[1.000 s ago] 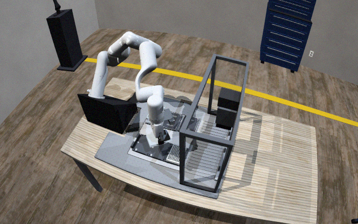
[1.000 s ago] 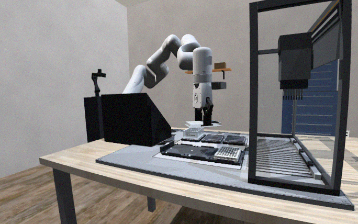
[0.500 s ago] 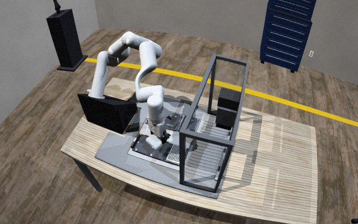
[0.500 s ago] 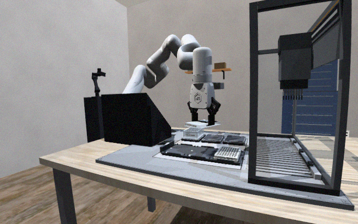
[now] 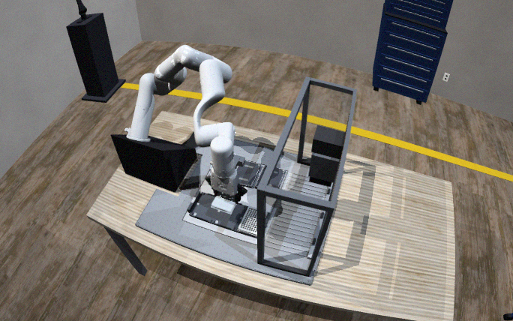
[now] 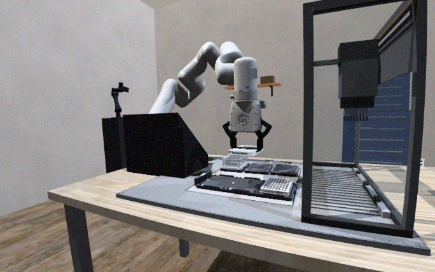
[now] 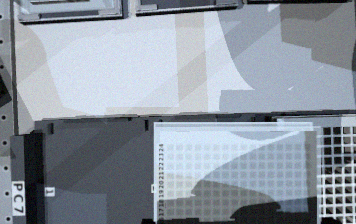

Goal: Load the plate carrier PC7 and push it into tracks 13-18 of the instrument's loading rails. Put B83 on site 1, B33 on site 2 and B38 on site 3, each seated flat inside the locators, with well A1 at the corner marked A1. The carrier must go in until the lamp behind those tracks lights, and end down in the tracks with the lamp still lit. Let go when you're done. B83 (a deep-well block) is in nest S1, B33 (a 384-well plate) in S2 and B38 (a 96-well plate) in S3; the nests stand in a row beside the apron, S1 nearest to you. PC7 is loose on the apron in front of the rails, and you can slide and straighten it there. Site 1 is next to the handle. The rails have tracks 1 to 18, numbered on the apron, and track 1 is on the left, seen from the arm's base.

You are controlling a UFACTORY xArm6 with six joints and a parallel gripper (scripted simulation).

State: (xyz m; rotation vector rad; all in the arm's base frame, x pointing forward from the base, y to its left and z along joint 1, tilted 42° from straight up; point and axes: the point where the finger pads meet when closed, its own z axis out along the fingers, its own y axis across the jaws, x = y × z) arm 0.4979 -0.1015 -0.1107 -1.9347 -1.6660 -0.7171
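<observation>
Now: the dark carrier PC7 12 cm below my hand and 1 cm behind it. The rest, counted from my hand: nest s2: 24 cm to the left, 13 cm below; then deep-well block B83: 24 cm to the left, 11 cm below, 11 cm behind; then frame post: 19 cm to the right, 18 cm ahead, 11 cm above.
</observation>
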